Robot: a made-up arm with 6 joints. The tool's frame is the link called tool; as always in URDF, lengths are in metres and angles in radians. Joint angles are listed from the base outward. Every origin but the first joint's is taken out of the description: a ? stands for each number. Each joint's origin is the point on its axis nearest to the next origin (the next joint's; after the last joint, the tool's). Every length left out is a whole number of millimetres.
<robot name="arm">
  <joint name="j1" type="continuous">
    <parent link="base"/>
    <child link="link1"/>
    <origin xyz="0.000 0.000 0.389" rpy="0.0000 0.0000 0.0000"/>
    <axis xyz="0 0 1"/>
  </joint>
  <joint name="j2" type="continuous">
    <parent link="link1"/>
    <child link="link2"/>
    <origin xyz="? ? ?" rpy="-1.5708 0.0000 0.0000"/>
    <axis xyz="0 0 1"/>
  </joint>
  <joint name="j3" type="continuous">
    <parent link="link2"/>
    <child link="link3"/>
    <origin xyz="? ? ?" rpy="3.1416 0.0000 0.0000"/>
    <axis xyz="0 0 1"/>
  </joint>
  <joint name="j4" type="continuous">
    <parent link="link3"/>
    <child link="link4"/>
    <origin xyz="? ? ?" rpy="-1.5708 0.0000 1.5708"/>
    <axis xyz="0 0 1"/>
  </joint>
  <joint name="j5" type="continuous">
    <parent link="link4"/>
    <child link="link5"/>
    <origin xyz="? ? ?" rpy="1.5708 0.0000 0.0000"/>
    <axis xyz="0 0 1"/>
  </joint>
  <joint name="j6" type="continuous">
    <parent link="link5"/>
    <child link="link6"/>
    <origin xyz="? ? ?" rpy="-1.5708 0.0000 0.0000"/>
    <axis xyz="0 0 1"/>
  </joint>
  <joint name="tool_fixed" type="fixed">
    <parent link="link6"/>
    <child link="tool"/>
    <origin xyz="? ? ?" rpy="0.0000 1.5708 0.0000"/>
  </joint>
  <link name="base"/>
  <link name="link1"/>
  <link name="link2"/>
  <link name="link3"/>
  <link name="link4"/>
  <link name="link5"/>
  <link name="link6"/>
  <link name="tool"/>
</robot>
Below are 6 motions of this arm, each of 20 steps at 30 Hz.
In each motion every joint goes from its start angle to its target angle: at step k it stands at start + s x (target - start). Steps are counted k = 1, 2, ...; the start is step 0. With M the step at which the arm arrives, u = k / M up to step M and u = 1 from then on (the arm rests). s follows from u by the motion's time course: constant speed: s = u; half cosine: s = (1 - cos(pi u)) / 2; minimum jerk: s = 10 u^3 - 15 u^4 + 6 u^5.
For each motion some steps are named. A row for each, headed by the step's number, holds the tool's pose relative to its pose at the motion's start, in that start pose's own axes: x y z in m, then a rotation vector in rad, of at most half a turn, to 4 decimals.
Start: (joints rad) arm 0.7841 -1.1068 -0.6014 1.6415 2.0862 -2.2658
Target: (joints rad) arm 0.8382 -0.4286 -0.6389 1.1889 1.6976 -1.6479
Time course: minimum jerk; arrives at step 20
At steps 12, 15, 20:
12: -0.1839 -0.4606 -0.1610 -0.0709 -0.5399 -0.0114
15: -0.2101 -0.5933 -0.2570 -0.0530 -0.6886 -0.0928
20: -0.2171 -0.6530 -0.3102 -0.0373 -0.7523 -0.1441

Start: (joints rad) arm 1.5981 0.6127 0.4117 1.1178 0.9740 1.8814
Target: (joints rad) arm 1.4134 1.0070 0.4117 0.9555 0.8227 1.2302
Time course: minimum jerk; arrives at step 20
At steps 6, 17, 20:
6: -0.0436 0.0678 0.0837 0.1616 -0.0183 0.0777
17: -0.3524 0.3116 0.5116 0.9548 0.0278 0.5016
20: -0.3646 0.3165 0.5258 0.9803 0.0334 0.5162

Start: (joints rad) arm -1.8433 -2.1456 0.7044 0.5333 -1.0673 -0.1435
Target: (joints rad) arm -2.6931 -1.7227 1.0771 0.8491 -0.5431 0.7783
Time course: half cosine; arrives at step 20
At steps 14, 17, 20:
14: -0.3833 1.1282 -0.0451 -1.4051 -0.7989 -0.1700
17: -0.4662 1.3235 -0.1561 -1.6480 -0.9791 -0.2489
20: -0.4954 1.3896 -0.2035 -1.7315 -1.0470 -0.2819

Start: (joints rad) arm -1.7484 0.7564 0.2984 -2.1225 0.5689 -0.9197
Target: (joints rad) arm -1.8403 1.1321 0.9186 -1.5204 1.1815 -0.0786
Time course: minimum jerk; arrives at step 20
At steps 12, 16, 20:
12: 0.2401 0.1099 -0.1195 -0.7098 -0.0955 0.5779
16: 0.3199 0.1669 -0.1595 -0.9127 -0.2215 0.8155
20: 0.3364 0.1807 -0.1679 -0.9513 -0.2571 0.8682

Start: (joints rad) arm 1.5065 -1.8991 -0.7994 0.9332 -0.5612 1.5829
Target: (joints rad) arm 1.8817 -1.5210 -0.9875 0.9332 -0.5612 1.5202
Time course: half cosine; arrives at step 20
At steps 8, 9, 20:
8: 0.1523 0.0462 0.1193 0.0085 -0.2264 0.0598
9: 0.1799 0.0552 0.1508 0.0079 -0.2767 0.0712
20: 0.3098 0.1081 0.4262 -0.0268 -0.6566 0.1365

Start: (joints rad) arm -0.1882 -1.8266 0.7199 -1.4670 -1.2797 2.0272
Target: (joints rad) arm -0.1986 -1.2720 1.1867 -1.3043 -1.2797 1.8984
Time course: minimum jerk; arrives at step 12
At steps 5, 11, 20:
5: 0.0253 -0.0143 -0.1481 0.0564 0.0557 0.0334
11: 0.0593 0.0253 -0.4319 0.1605 0.1619 0.0933
20: 0.0594 0.0260 -0.4341 0.1613 0.1628 0.0937

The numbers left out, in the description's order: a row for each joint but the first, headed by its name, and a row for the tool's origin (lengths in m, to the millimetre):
j2: 0.000 0.000 0.000
j3: 0.000 -0.693 0.000
j4: 1.041 0.000 0.000
j5: 0.000 -0.290 0.000
j6: 0.000 0.000 0.000
tool: 0.000 0.000 0.000

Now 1 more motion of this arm.
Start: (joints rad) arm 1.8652 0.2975 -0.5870 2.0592 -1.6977 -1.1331
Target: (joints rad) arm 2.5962 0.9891 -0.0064 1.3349 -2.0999 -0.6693
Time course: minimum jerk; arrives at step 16
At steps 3, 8, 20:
3: -0.0245 0.0047 0.0248 -0.0183 0.0063 0.0062
8: -0.3299 0.0510 0.1996 -0.2330 0.0474 0.0623
20: -0.7821 0.1056 0.2191 -0.5495 0.0572 0.0884

